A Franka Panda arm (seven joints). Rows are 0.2 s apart.
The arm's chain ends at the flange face. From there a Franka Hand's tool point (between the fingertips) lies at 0.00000 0.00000 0.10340 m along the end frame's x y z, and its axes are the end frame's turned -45 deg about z.
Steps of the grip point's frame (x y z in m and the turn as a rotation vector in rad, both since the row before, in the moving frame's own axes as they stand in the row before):
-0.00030 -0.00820 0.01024 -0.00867 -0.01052 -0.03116
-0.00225 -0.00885 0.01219 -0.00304 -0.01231 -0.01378
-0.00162 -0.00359 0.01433 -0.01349 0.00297 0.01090
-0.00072 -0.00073 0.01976 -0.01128 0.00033 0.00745
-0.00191 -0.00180 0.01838 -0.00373 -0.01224 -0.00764
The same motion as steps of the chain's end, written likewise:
-0.00590 -0.00699 0.01025 -0.01357 -0.00131 -0.03116
-0.00718 -0.00579 0.01220 -0.01085 -0.00655 -0.01378
-0.00488 -0.00217 0.01434 -0.00744 0.01164 0.01090
-0.00187 -0.00081 0.01977 -0.00774 0.00821 0.00745
-0.00201 -0.00109 0.01839 -0.01129 -0.00602 -0.00764

